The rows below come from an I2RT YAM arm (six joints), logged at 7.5 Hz.
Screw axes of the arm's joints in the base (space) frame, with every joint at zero. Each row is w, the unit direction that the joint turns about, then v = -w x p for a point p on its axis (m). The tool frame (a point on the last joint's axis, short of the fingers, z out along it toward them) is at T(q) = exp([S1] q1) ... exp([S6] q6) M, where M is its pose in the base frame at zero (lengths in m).
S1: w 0 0 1 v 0 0 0
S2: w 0 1 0 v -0.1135 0 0.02
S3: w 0 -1 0 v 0.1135 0 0.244
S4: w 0 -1 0 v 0.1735 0 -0.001
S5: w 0 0 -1 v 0 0.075 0
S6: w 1 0 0 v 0 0.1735 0
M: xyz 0.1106 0 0.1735 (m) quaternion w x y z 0.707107 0 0.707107 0
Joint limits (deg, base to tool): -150..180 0..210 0..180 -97..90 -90..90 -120..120
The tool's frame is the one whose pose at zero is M.
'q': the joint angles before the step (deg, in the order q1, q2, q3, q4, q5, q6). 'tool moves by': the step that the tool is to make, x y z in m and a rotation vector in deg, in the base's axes. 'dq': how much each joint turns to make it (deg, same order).
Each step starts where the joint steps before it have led.
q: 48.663 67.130 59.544 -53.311 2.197 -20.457
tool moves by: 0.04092 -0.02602 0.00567 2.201 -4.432 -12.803
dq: -11.529 1.160 0.905 4.971 1.864 0.362
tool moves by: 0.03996 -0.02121 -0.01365 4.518 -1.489 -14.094
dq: -9.136 3.780 -1.494 8.523 0.435 5.798
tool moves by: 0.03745 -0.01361 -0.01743 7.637 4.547 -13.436
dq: -6.315 7.093 1.690 3.897 -2.896 10.989
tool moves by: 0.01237 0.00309 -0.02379 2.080 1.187 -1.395
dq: -0.495 3.685 -2.282 5.588 -1.412 2.106
